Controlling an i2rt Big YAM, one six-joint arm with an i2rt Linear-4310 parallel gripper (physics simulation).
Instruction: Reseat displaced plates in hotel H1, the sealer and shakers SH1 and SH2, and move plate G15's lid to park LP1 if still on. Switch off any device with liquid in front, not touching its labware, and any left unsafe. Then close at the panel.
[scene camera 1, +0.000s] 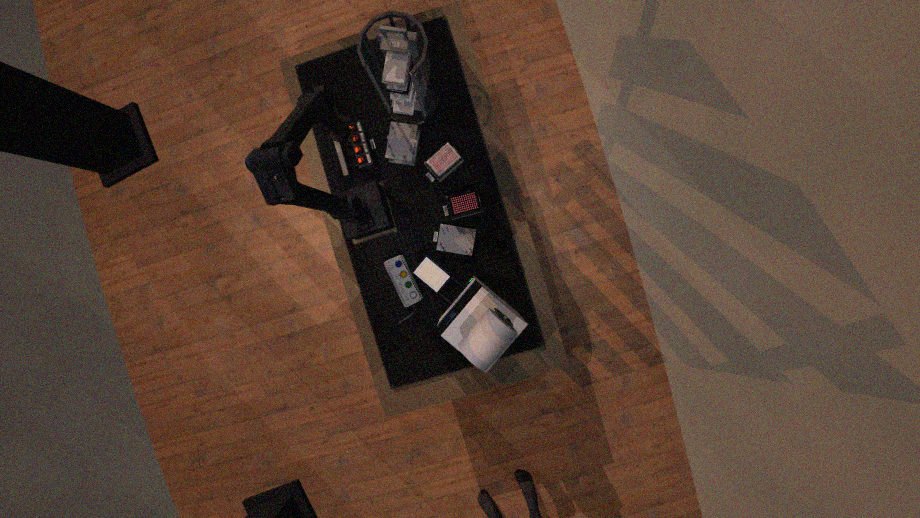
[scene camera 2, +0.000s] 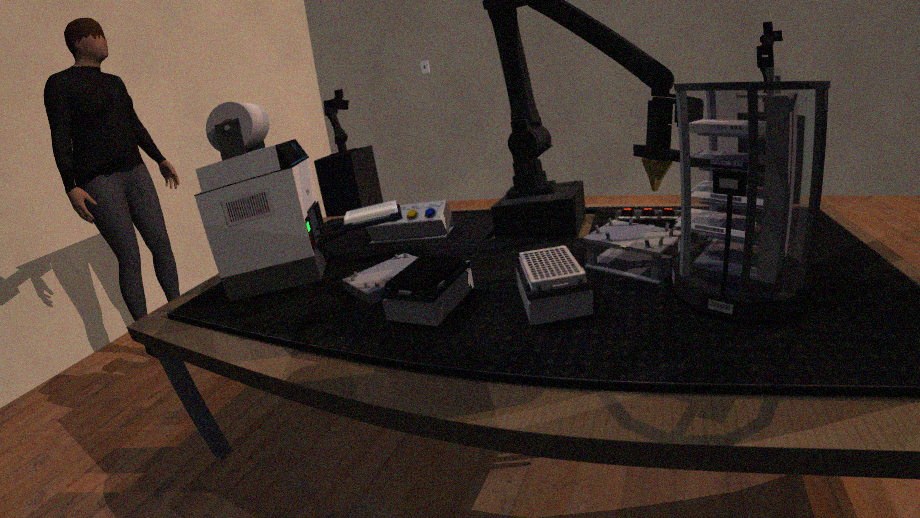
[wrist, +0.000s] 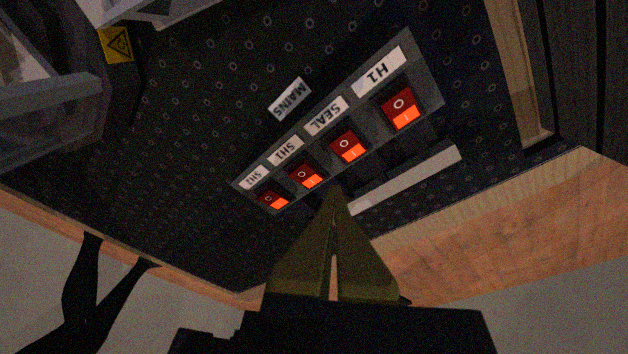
Labels:
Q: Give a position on a flat pad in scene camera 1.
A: At 454, 239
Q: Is my gripper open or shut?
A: Shut.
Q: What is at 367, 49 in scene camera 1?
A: A plate hotel H1.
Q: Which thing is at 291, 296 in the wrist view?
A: My gripper.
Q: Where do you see a plate hotel H1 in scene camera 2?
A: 752, 154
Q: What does my gripper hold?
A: Nothing.

